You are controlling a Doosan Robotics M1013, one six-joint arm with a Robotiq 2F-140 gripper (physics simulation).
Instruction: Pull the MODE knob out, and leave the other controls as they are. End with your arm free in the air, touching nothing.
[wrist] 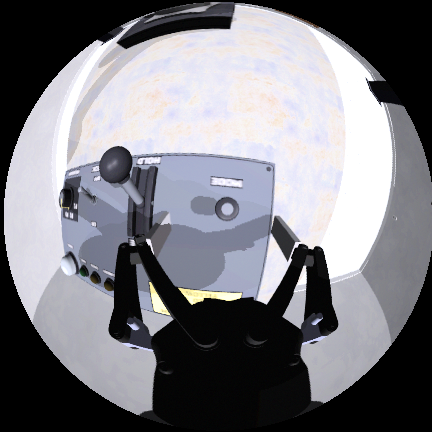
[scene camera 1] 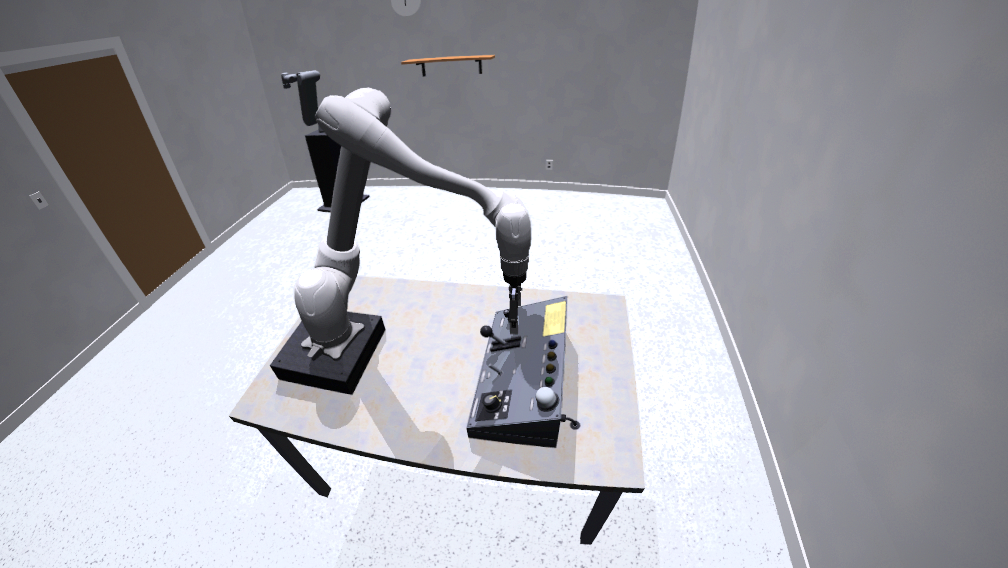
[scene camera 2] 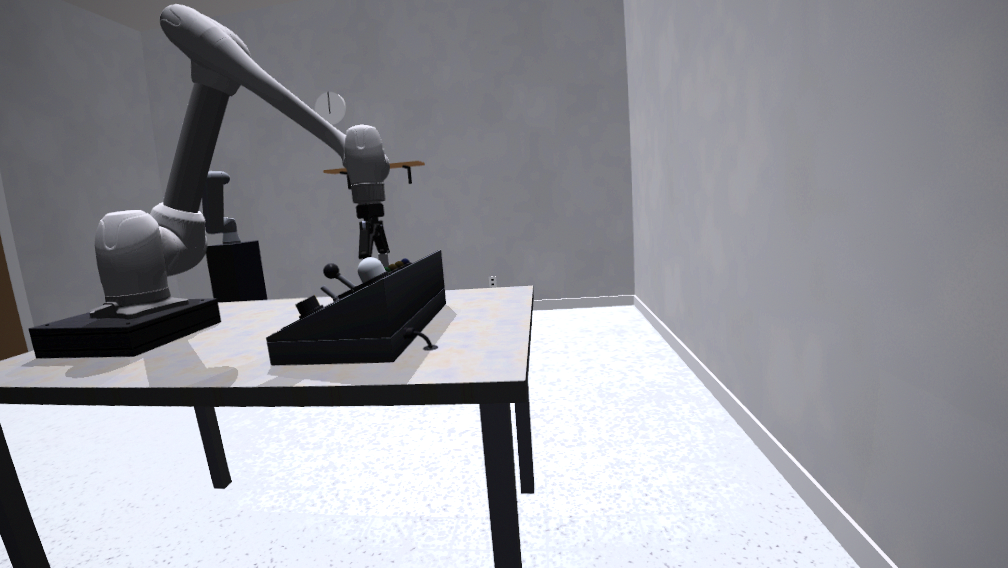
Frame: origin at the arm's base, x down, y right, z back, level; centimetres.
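Where they show: gripper, fingertip midpoint: (wrist: 221, 222); arm's base at its link origin: (scene camera 1: 333, 337) (scene camera 2: 141, 310).
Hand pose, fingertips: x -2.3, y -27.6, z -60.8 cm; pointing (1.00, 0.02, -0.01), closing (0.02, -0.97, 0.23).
Things, the pixels of their centre, and the offset from my fingertips. "pt": a spot on its surface instead.
- MODE knob at the middle of its body: (wrist: 226, 208) dx -3.2, dy +0.4, dz +3.3 cm
- sloped grey control panel at the middle of its body: (wrist: 121, 229) (scene camera 2: 370, 296) (scene camera 1: 522, 361) dx +1.6, dy +16.8, dz -7.5 cm
- lever's black ball at the middle of its body: (wrist: 115, 164) (scene camera 2: 331, 271) (scene camera 1: 486, 331) dx -4.6, dy +13.1, dz +5.7 cm
- toggle at the middle of its body: (wrist: 85, 194) (scene camera 2: 329, 293) (scene camera 1: 495, 368) dx -1.0, dy +24.1, dz -1.0 cm
- rotary selector at the middle of its body: (scene camera 2: 308, 306) (wrist: 65, 197) (scene camera 1: 491, 402) dx -0.5, dy +35.7, dz -4.0 cm
- white dome at a spot on its surface: (scene camera 1: 545, 397) pt dx -9.3, dy +35.7, dz -19.4 cm
- yellow label at a spot on its surface: (scene camera 1: 555, 318) pt dx -5.1, dy +1.2, dz -14.2 cm
The MODE knob (wrist: 227, 209) is a small round grey knob with a pale centre, on the sloped grey control panel (wrist: 250, 172) (scene camera 1: 525, 381) (scene camera 2: 416, 289), below its MODE label in the wrist view. My gripper (wrist: 221, 222) (scene camera 1: 513, 324) (scene camera 2: 373, 259) is open and empty, pointing down over the panel's far end. In the wrist view the knob shows between the two spread fingers, a little above the line joining their tips. One finger is close to the HOLD lever's slot; whether it touches is unclear. The knob's height off the panel is hard to judge.
The HOLD lever's black ball (wrist: 116, 165) (scene camera 1: 486, 330) (scene camera 2: 331, 270) rises beside the gripper. A toggle (wrist: 87, 194) (scene camera 1: 495, 368), a rotary selector (wrist: 66, 198) (scene camera 1: 491, 401), a white dome (wrist: 69, 263) (scene camera 1: 545, 397), coloured buttons and a yellow label (scene camera 1: 555, 318) are on the panel.
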